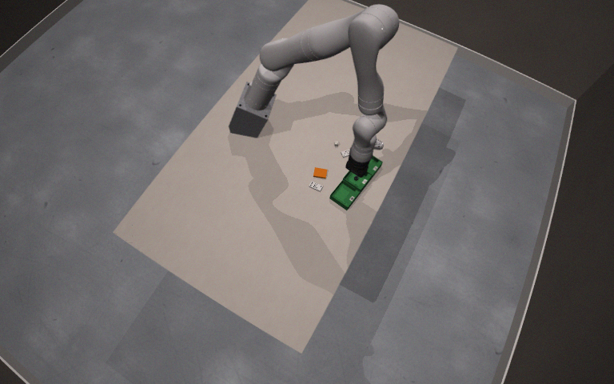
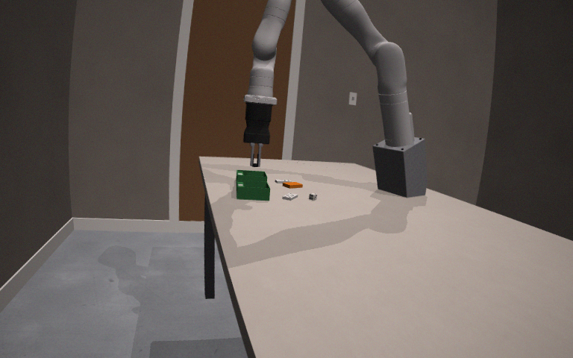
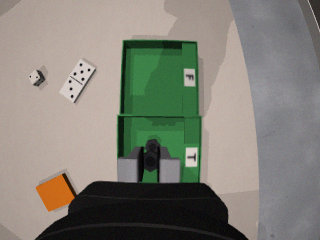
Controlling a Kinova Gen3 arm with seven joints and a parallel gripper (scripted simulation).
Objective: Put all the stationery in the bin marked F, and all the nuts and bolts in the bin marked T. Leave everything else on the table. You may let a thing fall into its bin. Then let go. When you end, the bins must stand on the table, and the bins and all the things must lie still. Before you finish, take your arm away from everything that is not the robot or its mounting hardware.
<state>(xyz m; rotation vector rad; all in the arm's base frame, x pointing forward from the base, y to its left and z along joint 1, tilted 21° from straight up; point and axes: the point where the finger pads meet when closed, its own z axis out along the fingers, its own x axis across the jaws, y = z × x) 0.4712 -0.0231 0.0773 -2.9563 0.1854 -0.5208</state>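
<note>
Right now the green three-compartment bin is 1 cm ahead of my hand and 6 cm below it. Round my hand: orange flat block 13 cm behind, 5 cm to the right, 8 cm below; then die 15 cm behind, 10 cm to the left, 8 cm below.
</note>
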